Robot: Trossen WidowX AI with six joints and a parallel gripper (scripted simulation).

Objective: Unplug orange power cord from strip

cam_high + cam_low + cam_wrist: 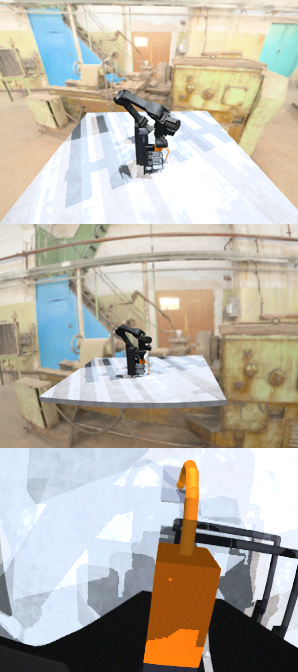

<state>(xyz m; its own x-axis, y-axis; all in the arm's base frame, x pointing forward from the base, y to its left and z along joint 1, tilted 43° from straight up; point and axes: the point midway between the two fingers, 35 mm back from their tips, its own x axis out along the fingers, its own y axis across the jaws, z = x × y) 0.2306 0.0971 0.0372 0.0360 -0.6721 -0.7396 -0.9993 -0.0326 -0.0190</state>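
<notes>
My gripper tip is now 2 cm to the left of the orange plug.
</notes>
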